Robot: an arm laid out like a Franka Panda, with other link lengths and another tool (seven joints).
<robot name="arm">
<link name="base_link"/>
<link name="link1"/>
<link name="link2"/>
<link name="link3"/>
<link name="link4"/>
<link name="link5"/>
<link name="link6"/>
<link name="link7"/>
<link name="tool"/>
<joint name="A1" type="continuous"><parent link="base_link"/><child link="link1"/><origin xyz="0 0 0.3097"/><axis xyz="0 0 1"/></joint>
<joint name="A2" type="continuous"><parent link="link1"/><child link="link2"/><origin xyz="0 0 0" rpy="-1.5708 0 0"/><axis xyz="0 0 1"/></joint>
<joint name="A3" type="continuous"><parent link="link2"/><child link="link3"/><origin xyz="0 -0.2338 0" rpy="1.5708 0 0"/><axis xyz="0 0 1"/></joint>
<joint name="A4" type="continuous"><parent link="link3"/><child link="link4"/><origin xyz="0.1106 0 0" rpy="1.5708 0 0"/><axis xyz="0 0 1"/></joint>
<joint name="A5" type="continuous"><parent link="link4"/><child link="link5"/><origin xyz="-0.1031 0.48 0" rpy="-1.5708 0 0"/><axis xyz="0 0 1"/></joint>
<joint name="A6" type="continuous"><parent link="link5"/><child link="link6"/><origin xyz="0 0 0" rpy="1.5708 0 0"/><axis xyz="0 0 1"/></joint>
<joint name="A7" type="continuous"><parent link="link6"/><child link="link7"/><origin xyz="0.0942 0 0" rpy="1.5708 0 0"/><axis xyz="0 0 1"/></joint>
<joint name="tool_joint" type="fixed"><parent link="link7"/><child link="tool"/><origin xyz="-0.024 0.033 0.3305" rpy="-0.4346 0 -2.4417"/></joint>
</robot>
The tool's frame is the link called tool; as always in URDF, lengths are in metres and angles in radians. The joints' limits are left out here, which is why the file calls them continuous.
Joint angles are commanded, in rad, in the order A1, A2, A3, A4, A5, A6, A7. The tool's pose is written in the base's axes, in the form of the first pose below.
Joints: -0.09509 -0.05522 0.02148 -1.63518 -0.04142 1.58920 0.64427
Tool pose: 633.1, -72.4, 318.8, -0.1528, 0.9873, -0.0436, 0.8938, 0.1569, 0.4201
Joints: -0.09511 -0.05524 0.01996 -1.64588 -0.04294 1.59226 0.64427
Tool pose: 631.5, -73.7, 313.2, -0.1518, 0.9875, -0.0432, 0.8972, 0.1560, 0.4131
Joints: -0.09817 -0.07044 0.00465 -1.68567 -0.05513 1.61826 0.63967
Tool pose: 628.7, -89.3, 303.2, -0.1398, 0.9887, -0.0546, 0.8990, 0.1499, 0.4115
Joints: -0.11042 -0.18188 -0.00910 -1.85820 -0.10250 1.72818 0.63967
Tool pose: 617.5, -118.9, 287.2, -0.1227, 0.9864, -0.1091, 0.8825, 0.1588, 0.4426
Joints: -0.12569 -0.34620 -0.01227 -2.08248 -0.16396 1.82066 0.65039
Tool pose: 584.9, -142.8, 270.8, -0.1112, 0.9790, -0.1708, 0.8724, 0.1785, 0.4551
